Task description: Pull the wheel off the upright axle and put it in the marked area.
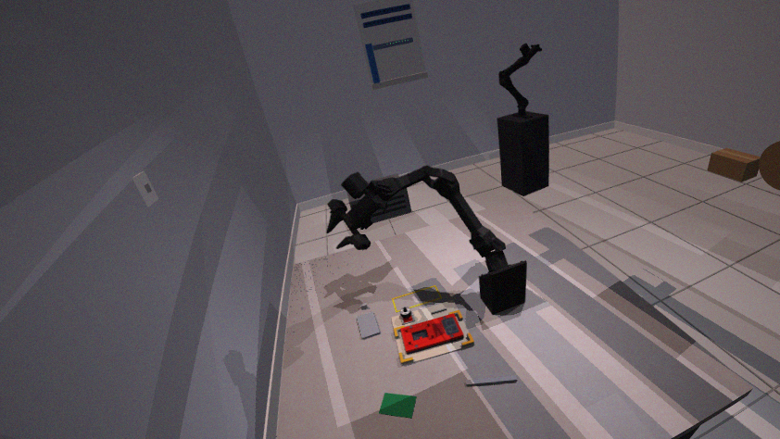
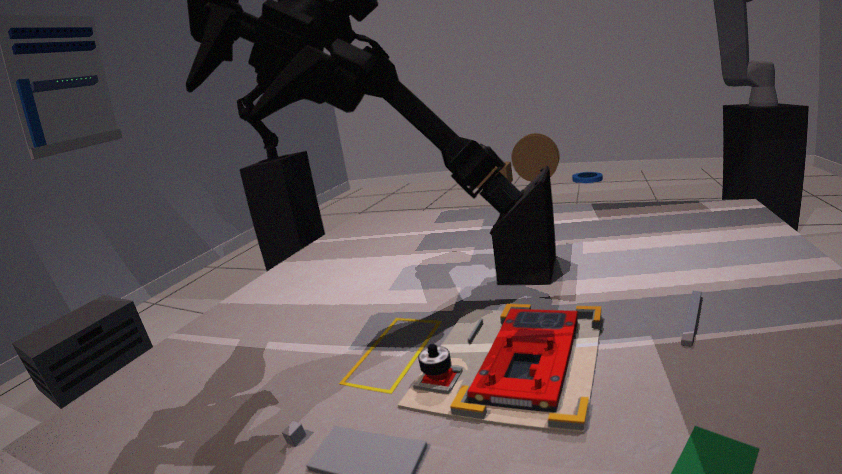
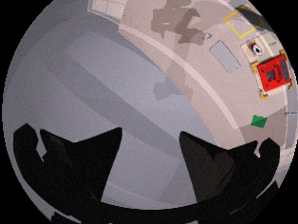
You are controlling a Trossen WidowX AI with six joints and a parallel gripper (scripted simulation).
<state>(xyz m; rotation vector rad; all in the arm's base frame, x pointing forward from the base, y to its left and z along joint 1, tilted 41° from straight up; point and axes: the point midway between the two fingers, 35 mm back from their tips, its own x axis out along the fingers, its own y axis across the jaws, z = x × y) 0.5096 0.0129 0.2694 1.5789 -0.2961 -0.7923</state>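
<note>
Right now the wheel is 340 mm below my gripper tip, 160 mm behind it and 80 mm to the left of it. Round my gripper tip: thin grey bar: 460 mm to the left, 380 mm below, 280 mm behind; then green square: 390 mm to the left, 380 mm below; then grey plate: 380 mm below, 30 mm to the left, 20 mm behind.
</note>
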